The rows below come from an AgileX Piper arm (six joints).
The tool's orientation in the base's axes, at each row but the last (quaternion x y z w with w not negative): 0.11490, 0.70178, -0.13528, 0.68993; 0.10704, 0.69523, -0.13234, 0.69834; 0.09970, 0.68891, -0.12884, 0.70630; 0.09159, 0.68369, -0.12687, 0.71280; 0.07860, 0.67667, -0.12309, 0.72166; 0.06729, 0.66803, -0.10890, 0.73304; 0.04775, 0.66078, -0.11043, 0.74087
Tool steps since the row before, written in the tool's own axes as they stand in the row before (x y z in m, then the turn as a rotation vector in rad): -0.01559, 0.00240, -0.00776, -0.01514, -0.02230, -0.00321; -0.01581, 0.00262, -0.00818, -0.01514, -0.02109, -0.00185; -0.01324, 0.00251, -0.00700, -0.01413, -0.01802, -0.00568; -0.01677, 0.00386, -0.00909, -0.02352, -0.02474, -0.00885; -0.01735, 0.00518, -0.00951, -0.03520, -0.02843, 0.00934; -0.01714, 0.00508, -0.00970, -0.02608, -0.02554, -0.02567; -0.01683, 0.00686, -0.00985, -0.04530, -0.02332, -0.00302
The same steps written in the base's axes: -0.00610, 0.00535, 0.01559, -0.01044, -0.01939, 0.01587; -0.00681, 0.00577, 0.01562, -0.00876, -0.01871, 0.01584; -0.00606, 0.00520, 0.01292, -0.01139, -0.01462, 0.01460; -0.00802, 0.00737, 0.01613, -0.01677, -0.01953, 0.02410; -0.00857, 0.00886, 0.01632, -0.00103, -0.02732, 0.03724; -0.00953, 0.00848, 0.01585, -0.03332, -0.01662, 0.02459; -0.00971, 0.01049, 0.01494, -0.01285, -0.01744, 0.04622
